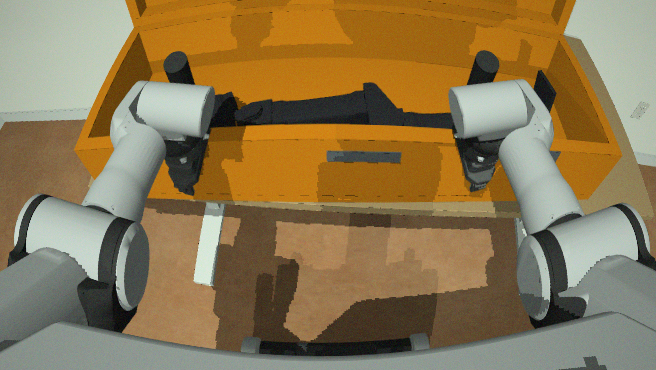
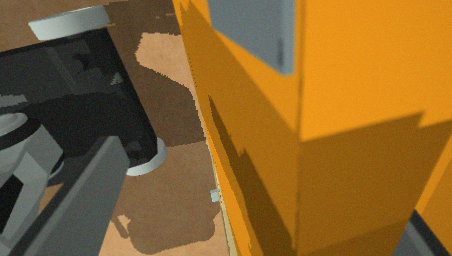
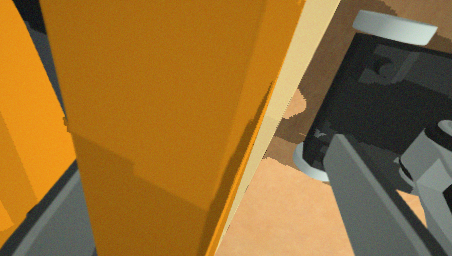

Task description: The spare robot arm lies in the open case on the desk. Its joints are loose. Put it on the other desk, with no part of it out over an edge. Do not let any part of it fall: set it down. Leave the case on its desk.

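The spare arm, dark and jointed, lies lengthwise in the open orange case, close behind the front wall. Its ends are partly hidden by my wrists. The case stands on its desk. My left gripper is open, with one finger outside the front wall and the other on the inner side. My right gripper is open and straddles the front wall the same way. The other desk does not show.
The raised lid stands behind the case. A grey plate sits on the front wall. A white desk leg stands below the desk's front edge. My dark wheeled base is close in front of the desk.
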